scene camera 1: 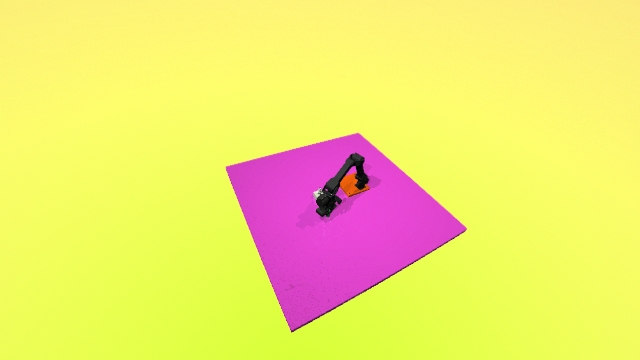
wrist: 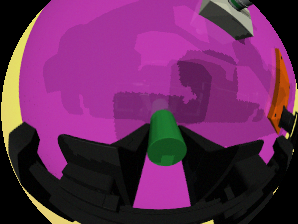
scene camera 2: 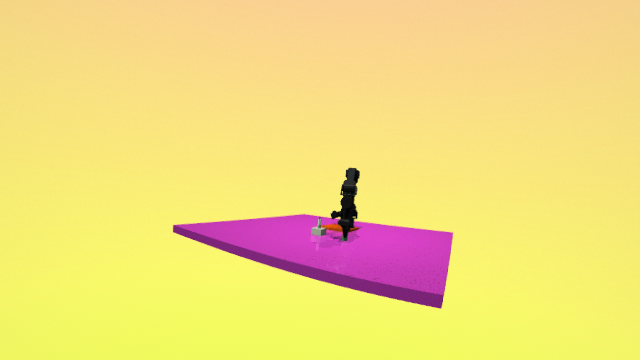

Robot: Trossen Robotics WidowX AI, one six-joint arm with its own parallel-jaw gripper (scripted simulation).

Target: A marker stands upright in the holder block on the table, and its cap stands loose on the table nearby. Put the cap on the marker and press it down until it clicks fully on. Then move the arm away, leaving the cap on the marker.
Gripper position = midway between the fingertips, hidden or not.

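Through the wrist camera I can see my gripper [wrist: 163,128], and a green cap [wrist: 166,147] is visible there too.
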